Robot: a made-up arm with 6 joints. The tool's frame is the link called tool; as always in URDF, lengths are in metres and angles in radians. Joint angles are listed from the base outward. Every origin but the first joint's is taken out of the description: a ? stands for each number. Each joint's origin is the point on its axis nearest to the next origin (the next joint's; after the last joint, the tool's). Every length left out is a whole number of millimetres.
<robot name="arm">
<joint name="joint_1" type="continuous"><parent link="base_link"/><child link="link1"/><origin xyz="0.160 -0.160 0.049" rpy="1.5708 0.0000 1.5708"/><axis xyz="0 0 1"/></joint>
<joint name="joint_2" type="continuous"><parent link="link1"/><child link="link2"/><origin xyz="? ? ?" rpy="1.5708 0.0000 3.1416"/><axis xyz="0 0 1"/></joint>
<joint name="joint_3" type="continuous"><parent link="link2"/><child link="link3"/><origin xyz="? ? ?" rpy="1.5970 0.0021 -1.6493"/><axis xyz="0 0 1"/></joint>
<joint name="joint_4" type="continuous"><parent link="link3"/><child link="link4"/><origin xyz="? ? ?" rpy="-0.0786 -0.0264 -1.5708"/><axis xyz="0 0 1"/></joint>
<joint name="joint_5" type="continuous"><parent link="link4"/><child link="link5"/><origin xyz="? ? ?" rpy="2.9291 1.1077 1.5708"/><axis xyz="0 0 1"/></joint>
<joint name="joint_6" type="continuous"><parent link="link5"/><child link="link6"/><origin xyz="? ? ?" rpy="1.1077 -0.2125 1.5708"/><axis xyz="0 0 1"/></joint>
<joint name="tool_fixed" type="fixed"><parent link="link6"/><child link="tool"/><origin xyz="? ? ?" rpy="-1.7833 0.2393 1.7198"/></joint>
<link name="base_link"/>
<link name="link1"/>
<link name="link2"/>
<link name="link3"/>
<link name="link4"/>
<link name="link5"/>
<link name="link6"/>
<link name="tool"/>
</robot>
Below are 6 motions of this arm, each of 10 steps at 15 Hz.
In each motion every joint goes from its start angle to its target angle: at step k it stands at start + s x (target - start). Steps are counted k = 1, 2, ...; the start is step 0. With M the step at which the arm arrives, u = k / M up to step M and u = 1 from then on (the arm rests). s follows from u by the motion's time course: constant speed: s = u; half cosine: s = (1 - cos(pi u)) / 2; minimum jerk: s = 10 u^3 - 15 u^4 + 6 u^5.
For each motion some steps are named. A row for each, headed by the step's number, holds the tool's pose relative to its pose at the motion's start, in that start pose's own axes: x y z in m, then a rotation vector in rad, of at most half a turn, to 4 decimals.
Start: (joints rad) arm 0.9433 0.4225 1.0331 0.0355 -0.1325 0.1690
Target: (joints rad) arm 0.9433 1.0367 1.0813 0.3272 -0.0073 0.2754
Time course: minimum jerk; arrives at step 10
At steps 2, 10:
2: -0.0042 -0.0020 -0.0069 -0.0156 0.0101 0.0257
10: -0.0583 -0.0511 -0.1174 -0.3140 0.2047 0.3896

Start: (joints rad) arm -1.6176 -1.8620 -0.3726 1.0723 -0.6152 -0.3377
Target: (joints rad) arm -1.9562 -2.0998 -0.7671 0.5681 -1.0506 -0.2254
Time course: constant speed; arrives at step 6
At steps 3, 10:
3: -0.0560 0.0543 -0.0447 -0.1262 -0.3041 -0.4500
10: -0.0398 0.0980 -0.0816 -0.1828 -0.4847 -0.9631

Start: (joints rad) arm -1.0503 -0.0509 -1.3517 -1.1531 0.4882 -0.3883
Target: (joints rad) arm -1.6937 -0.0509 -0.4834 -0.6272 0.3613 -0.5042
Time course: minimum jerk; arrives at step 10
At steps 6, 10:
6: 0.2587 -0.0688 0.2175 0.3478 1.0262 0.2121
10: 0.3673 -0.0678 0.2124 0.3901 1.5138 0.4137

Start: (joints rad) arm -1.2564 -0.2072 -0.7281 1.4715 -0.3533 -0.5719
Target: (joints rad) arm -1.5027 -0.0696 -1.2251 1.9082 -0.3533 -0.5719
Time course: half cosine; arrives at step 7
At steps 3, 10:
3: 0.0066 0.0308 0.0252 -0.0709 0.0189 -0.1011
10: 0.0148 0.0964 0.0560 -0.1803 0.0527 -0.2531

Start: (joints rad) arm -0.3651 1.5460 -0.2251 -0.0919 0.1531 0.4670
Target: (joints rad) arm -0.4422 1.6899 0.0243 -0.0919 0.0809 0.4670
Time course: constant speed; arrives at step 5
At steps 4, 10:
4: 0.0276 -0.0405 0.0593 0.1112 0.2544 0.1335
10: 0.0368 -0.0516 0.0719 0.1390 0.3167 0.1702

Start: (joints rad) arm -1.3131 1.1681 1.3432 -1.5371 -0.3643 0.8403
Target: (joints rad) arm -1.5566 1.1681 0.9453 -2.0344 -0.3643 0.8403
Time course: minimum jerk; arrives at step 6
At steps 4, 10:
4: -0.1351 0.1064 -0.0636 -0.2780 -0.4598 -0.0782
10: -0.1700 0.1311 -0.0933 -0.3421 -0.5870 -0.0992

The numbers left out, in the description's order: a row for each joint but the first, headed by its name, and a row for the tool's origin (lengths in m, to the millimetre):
joint_2: 0.042 0.167 0.000
joint_3: -0.257 -0.033 0.000
joint_4: 0.034 -0.242 0.000
joint_5: -0.155 0.067 0.000
joint_6: -0.049 -0.049 0.000
tool: -0.075 -0.119 0.000

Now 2 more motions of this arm.
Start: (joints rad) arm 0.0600 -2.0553 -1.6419 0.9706 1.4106 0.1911
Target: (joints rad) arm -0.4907 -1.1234 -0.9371 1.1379 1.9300 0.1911
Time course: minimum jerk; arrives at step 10
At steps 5, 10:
5: 0.0207 0.0102 0.1477 0.3910 0.2278 -0.3949
10: -0.0041 -0.0498 0.2825 0.6504 0.5645 -0.5454

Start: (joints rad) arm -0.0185 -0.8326 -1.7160 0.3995 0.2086 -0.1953
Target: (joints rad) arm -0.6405 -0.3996 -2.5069 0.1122 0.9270 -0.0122
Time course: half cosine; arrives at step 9
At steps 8, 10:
8: -0.1489 0.0072 -0.1721 0.9355 -1.9208 0.3828
10: -0.1457 0.0104 -0.1752 0.9816 -1.9686 0.4008

